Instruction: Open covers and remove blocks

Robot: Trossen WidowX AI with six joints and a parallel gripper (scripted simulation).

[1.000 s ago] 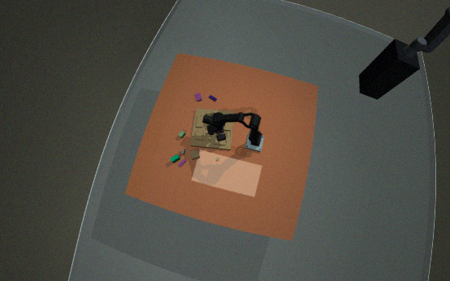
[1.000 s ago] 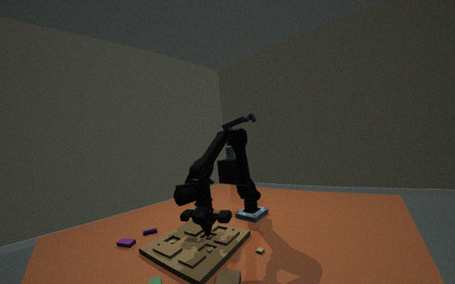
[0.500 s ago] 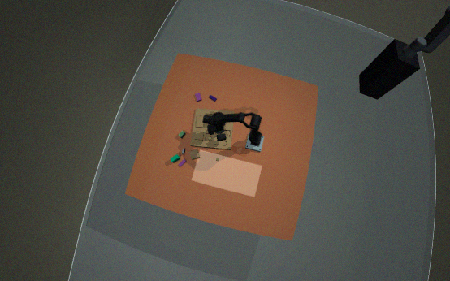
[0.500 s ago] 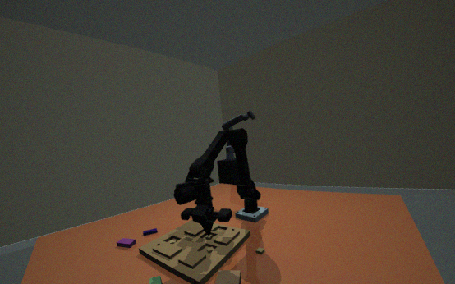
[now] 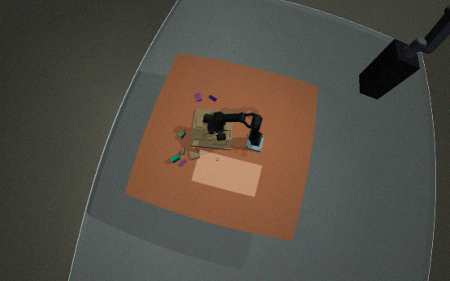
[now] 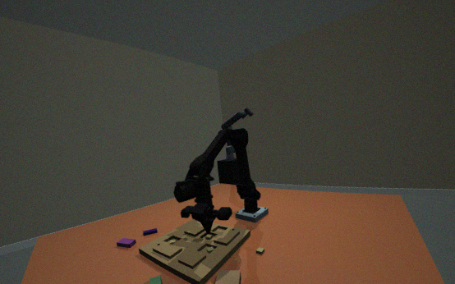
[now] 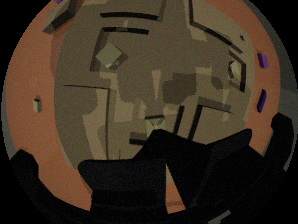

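My gripper tip is 6 cm short of the tan puzzle board and 1 cm above it. Also, from my gripper tip: dark purple block 26 cm to the right, 13 cm ahead, 2 cm below.
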